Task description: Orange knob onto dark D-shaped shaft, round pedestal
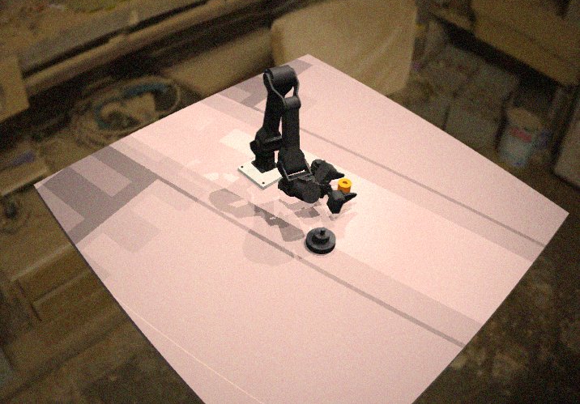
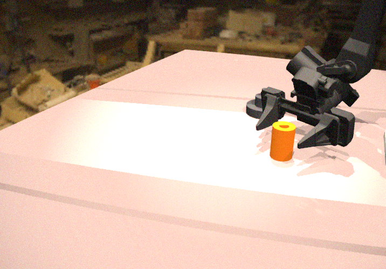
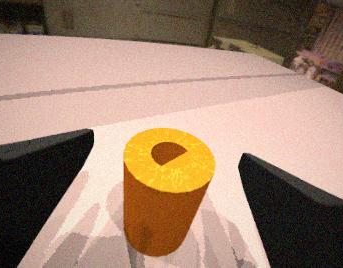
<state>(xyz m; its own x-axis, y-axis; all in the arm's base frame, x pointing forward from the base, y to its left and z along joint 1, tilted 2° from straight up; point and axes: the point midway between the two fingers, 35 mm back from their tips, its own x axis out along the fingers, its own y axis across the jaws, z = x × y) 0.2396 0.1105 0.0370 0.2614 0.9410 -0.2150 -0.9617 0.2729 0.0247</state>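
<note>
The orange knob is 1 cm behind my gripper tip, 2 cm to the right of it and 2 cm below it. Also, from my gripper tip: pedestal (10 cm ahead, 19 cm to the right, 2 cm below).
</note>
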